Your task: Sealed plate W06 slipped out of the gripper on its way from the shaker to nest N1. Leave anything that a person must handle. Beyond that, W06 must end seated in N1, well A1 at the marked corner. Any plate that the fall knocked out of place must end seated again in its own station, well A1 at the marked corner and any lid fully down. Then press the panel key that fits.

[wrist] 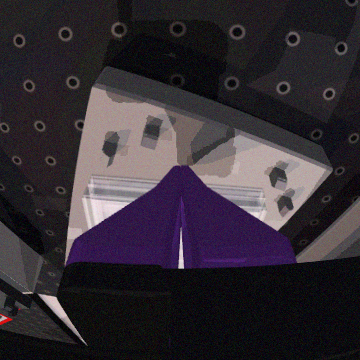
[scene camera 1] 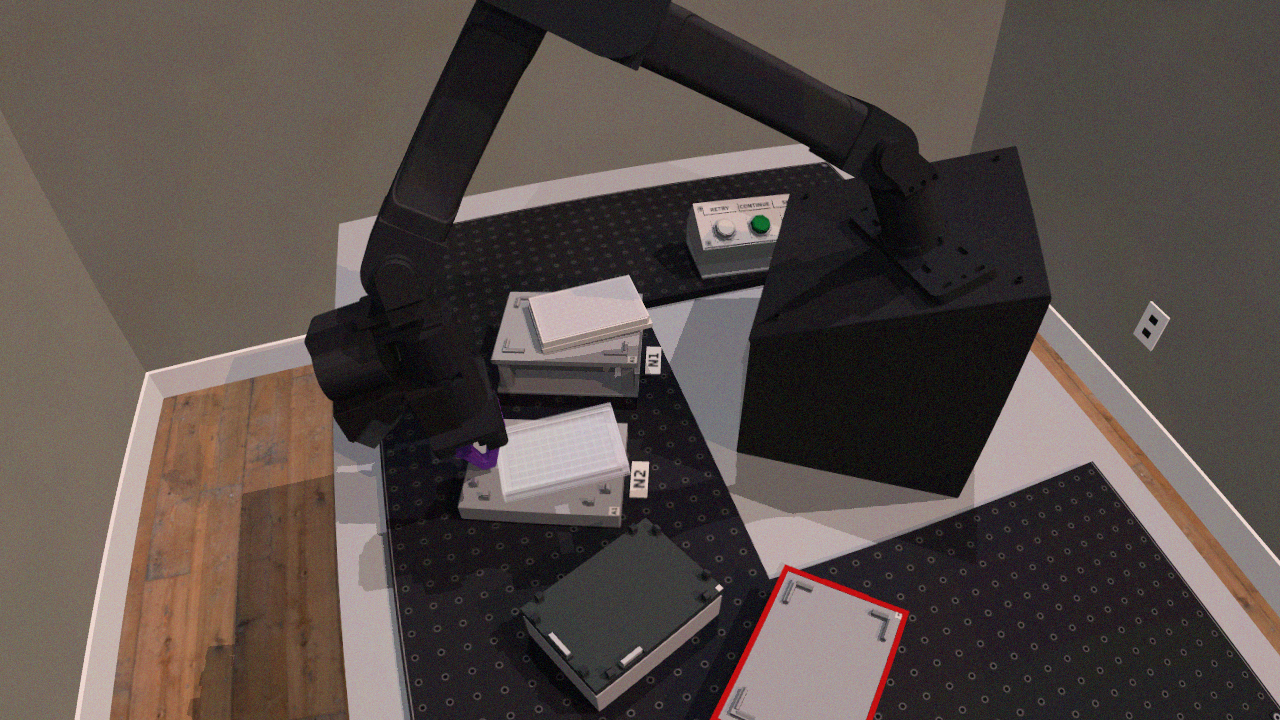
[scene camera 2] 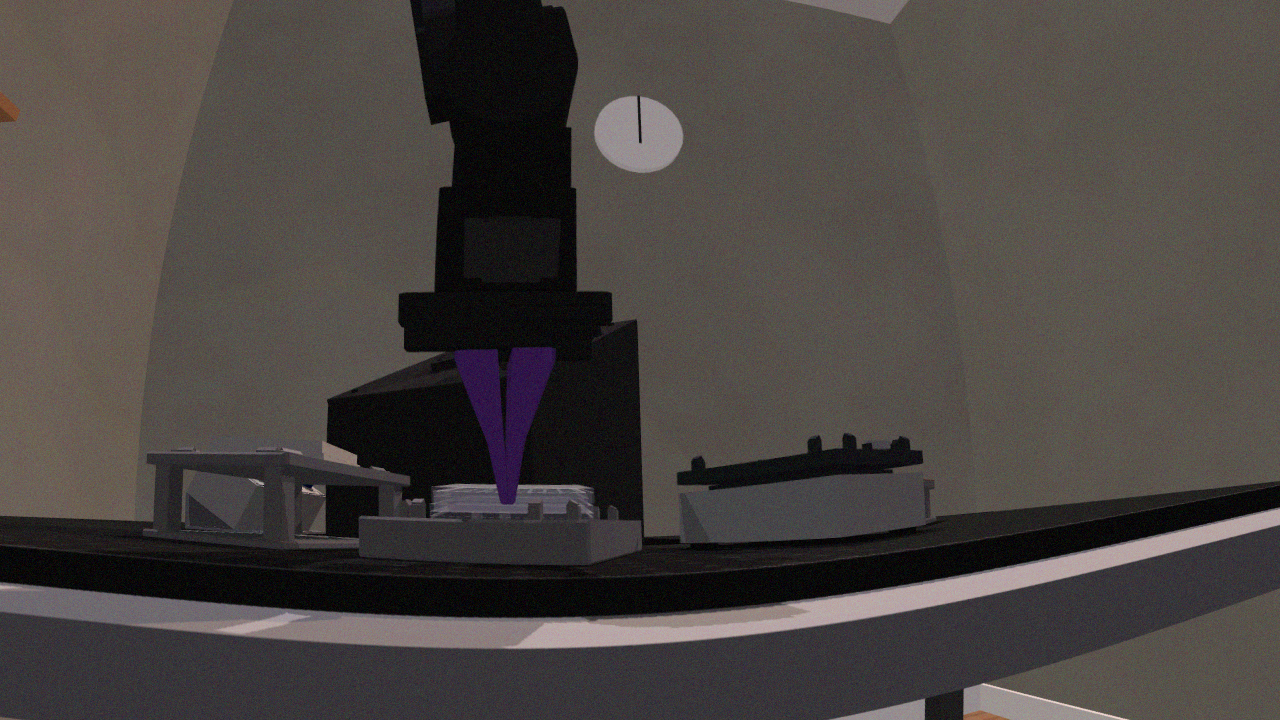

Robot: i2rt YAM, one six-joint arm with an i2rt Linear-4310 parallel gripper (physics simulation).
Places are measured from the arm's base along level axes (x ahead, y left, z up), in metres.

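Pixels of known places: gripper, fingertip midpoint: [wrist: 180, 177] [scene camera 1: 489, 466] [scene camera 2: 507, 503]; arm's base, link origin: [scene camera 1: 918, 244].
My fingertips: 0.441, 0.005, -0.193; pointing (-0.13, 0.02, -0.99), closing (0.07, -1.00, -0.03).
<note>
Ahead of a thing's pixels: the offset from my fingertips to its top centre, as dx, dy, dz. "*": to the spot under its first point. Level surfaces: height alone.
My gripper [scene camera 1: 484, 460] [scene camera 2: 507, 501] [wrist: 180, 177] is shut and empty, pointing down at the outer end of nest N2 @(-0.056, +0.004, +0.002) [scene camera 1: 537, 513] [scene camera 2: 474, 540] [wrist: 255, 167]. Its purple tips are close to the end of a clear plate @(-0.073, +0.002, +0.018) [scene camera 1: 563, 452] [scene camera 2: 563, 499] [wrist: 105, 207]; contact cannot be told. That plate lies turned askew on N2, over its inner side. A white plate @(-0.139, -0.169, +0.043) [scene camera 1: 590, 313] sits askew on raised nest N1 @(-0.115, -0.163, +0.030) [scene camera 1: 511, 326] [scene camera 2: 279, 501], out of line with its corner guides. No W06 marking or well A1 is readable. The panel @(dz -0.026) [scene camera 1: 738, 261] shows a white RETRY key @(-0.348, -0.291, +0.045) [scene camera 1: 725, 227] and a green CONTINUE key @(-0.398, -0.289, +0.045) [scene camera 1: 759, 223]; a third label is partly hidden.
A dark-topped box @(* -0.096, +0.188, +0.025) [scene camera 1: 622, 595] [scene camera 2: 796, 514] with pegs stands beyond N2. A red-edged flat station @(-0.236, +0.290, +0.016) [scene camera 1: 814, 662] with corner guides lies at the front in scene camera 1. The large black arm base [scene camera 1: 886, 394] stands right of the nests and partly hides the panel.
</note>
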